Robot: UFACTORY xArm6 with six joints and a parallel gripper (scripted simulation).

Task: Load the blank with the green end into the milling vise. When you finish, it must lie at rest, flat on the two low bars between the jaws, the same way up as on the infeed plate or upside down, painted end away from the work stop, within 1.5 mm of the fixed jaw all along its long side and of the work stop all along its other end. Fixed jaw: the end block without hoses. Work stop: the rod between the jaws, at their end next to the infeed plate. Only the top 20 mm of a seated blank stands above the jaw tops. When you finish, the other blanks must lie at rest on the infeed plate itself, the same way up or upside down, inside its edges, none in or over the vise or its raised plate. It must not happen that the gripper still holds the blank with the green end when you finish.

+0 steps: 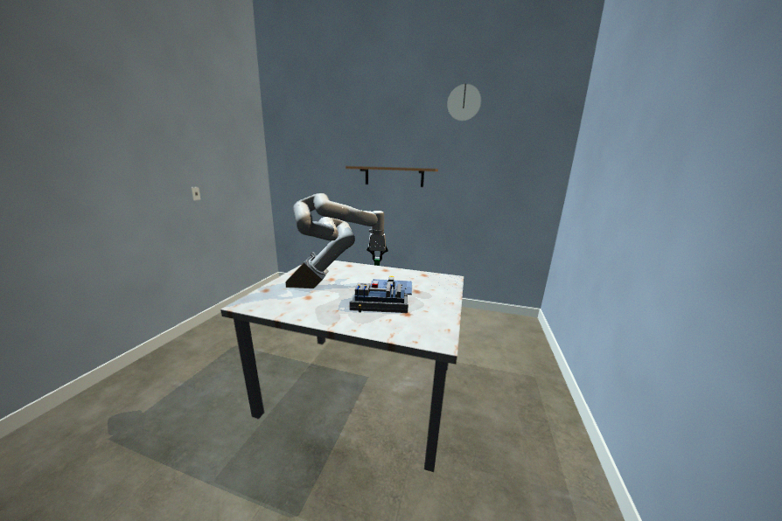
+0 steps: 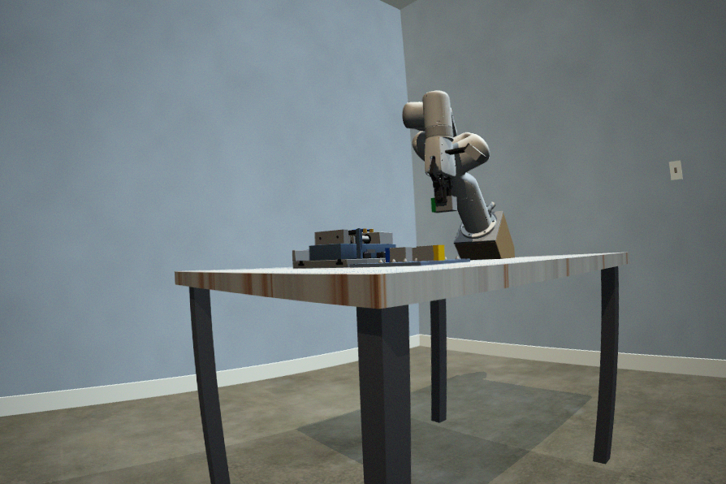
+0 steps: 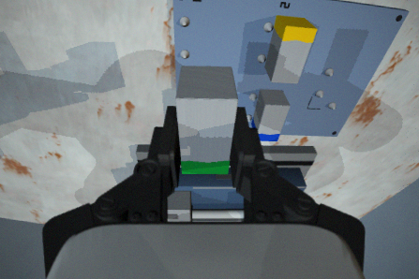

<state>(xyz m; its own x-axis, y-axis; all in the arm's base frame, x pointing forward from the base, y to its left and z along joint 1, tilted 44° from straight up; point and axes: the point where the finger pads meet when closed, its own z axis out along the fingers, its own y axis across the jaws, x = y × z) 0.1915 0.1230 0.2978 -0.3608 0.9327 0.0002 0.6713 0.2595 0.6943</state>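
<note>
My hand is 250 mm short of the fixed jaw, 170 mm to the left of it and 100 mm above it. From my hand the other things lie so: red-ended blank (40 mm ahead, 80 mm to the right, 150 mm below); green-ended blank (20 mm below); yellow-ended blank (80 mm ahead, 40 mm to the left, 150 mm below).
</note>
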